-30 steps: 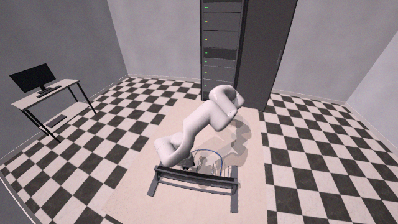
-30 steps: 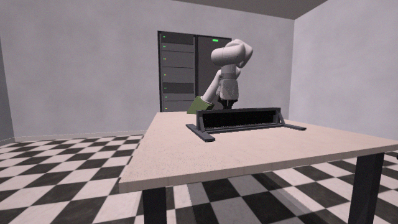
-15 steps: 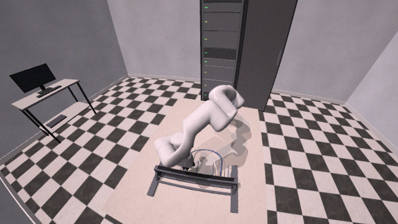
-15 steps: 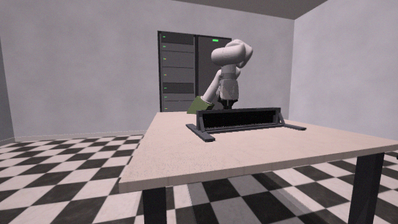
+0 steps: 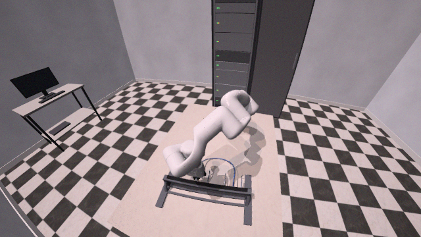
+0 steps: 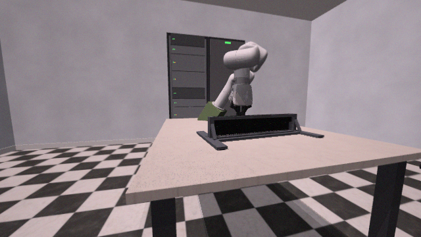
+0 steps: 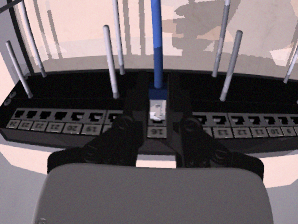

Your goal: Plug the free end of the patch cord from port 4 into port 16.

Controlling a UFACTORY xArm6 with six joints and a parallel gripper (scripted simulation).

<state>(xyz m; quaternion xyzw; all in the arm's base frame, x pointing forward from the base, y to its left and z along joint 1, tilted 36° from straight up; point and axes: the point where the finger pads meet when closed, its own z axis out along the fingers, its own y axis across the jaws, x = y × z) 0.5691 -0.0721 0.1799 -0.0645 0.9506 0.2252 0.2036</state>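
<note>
Now: hand 20 mm short of the free plug end and 10 mm above it.
</note>
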